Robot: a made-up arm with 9 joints. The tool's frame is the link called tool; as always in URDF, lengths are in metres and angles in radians. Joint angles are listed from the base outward. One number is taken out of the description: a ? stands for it. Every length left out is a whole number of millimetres.
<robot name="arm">
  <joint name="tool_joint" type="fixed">
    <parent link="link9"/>
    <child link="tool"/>
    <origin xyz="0.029 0.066 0" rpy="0.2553 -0.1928 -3.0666"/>
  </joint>
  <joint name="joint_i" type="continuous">
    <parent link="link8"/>
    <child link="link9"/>
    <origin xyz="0.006 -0.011 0" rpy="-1.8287 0.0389 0.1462"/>
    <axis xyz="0 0 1"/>
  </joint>
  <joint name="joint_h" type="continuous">
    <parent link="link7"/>
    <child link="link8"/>
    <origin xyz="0.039 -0.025 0" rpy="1.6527 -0.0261 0.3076"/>
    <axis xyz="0 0 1"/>
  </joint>
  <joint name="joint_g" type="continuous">
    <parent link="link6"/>
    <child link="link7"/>
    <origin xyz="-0.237 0.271 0" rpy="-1.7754 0.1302 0.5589"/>
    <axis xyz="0 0 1"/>
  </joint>
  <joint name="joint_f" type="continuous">
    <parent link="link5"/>
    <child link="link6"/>
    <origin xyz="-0.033 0.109 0" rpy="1.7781 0.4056 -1.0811"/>
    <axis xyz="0 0 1"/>
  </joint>
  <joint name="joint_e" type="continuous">
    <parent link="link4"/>
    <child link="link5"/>
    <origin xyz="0.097 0.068 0" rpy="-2.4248 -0.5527 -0.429"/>
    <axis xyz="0 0 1"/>
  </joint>
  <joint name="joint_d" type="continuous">
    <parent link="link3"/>
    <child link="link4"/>
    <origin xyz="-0.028 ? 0" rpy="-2.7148 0.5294 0.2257"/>
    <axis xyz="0 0 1"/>
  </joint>
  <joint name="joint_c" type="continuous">
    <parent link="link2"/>
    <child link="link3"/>
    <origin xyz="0.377 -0.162 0" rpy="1.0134 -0.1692 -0.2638"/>
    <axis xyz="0 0 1"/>
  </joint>
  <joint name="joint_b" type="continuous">
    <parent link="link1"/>
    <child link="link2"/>
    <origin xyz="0.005 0.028 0" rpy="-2.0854 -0.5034 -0.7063"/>
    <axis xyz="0 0 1"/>
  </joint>
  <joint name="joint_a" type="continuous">
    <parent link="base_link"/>
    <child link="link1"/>
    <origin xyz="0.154 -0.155 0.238" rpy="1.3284 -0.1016 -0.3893"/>
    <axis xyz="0 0 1"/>
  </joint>
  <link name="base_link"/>
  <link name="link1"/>
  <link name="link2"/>
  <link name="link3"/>
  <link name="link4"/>
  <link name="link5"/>
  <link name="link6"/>
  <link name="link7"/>
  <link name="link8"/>
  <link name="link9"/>
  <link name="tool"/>
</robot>
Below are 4 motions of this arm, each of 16 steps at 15 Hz.
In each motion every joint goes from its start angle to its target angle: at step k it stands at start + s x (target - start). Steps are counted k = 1, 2, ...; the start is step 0. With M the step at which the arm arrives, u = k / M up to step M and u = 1 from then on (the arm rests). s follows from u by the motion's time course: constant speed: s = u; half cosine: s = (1 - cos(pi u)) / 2; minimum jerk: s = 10 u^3 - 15 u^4 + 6 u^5.
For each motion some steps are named. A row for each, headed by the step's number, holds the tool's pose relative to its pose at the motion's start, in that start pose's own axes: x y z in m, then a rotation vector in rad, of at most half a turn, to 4 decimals.
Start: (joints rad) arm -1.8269 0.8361 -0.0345 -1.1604 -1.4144 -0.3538 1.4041 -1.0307 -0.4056
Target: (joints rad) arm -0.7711 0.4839 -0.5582 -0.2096 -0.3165 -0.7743 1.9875 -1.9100 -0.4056
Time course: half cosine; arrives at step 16
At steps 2, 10, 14, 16:
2: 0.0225 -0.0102 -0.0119 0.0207 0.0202 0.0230
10: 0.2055 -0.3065 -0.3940 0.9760 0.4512 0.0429
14: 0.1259 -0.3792 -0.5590 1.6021 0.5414 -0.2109
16: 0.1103 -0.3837 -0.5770 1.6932 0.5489 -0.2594

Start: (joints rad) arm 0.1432 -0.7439 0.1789 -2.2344 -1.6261 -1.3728 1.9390 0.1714 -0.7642
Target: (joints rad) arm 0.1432 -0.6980 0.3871 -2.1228 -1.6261 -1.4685 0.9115 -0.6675 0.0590
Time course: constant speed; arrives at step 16
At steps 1, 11, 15, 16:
1: -0.0029 0.0056 -0.0082 0.0444 -0.0473 0.0039
11: -0.0046 0.0606 -0.0752 0.1788 -0.6897 0.1097
15: 0.0012 0.0775 -0.0878 0.0480 -0.9611 0.1609
16: 0.0022 0.0812 -0.0896 -0.0016 -1.0231 0.1717

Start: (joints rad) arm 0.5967 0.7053 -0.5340 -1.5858 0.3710 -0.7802 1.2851 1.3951 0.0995
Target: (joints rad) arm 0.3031 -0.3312 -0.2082 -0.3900 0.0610 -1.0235 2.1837 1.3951 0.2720
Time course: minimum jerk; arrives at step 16
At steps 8, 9, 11, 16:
8: 0.2223 -0.2867 0.1881 0.1001 0.7268 0.2308
9: 0.3004 -0.3575 0.1979 0.1230 0.8970 0.3398
11: 0.4529 -0.4730 0.1734 0.1649 1.1812 0.5862
16: 0.5938 -0.5545 0.1061 0.2035 1.4035 0.8625

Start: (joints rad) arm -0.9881 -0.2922 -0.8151 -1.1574 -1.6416 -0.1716 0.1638 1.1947 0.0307
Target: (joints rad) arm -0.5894 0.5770 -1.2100 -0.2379 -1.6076 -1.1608 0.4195 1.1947 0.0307
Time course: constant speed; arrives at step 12
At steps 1, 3, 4, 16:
1: -0.0204 -0.0494 -0.0541 -0.0153 -0.1487 0.0581
3: -0.0222 -0.1440 -0.1661 -0.0221 -0.4411 0.1450
4: -0.0050 -0.1854 -0.2214 -0.0134 -0.5835 0.1719
16: 0.3813 -0.2384 -0.5158 0.2778 -1.4921 -0.1119

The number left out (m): 0.121
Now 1 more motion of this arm.
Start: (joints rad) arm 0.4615 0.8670 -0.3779 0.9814 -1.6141 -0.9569 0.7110 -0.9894 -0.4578
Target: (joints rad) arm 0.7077 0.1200 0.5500 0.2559 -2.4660 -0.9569 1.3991 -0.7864 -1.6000
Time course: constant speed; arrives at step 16
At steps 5, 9, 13, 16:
5: 0.0884 0.0208 -0.0614 0.2838 0.3372 -0.2854
9: 0.1526 0.0885 -0.1088 0.3514 0.7192 -0.3841
13: 0.1985 0.1965 -0.1395 0.2433 1.1157 -0.3452
16: 0.2116 0.2966 -0.1455 0.0480 1.3645 -0.2262

